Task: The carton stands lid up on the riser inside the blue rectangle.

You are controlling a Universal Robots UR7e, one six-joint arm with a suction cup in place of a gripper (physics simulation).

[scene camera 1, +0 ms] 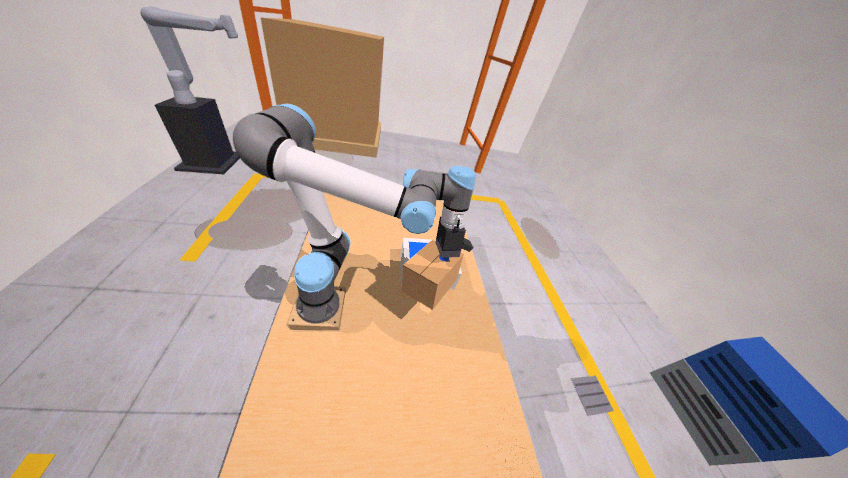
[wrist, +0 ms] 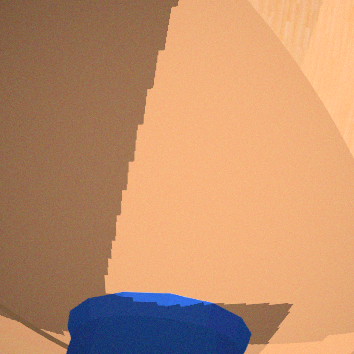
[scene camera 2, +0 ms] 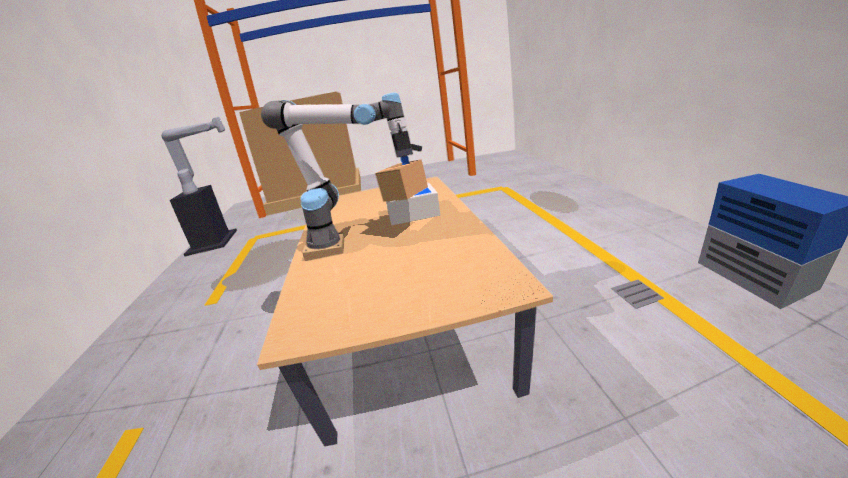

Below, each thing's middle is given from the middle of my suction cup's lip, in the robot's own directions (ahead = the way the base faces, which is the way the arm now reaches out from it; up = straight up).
The brown cardboard carton [scene camera 1: 426, 278] is 3 cm behind my suction cup, 1 cm to the right of it and 8 cm below it. Also, from my suction cup: white riser [scene camera 2: 425, 204] (2 cm ahead, 18 cm to the left, 26 cm below).
